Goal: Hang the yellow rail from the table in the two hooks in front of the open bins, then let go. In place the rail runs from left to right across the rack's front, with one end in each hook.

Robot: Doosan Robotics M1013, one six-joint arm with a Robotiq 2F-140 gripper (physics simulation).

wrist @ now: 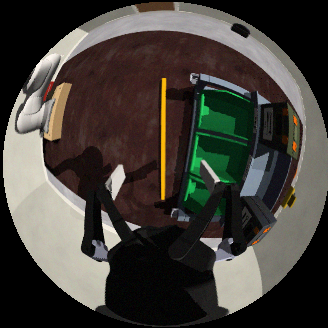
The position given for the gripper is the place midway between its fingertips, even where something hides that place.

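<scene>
The scene shows the gripper (160,168) together with a dark case (257,219).
</scene>
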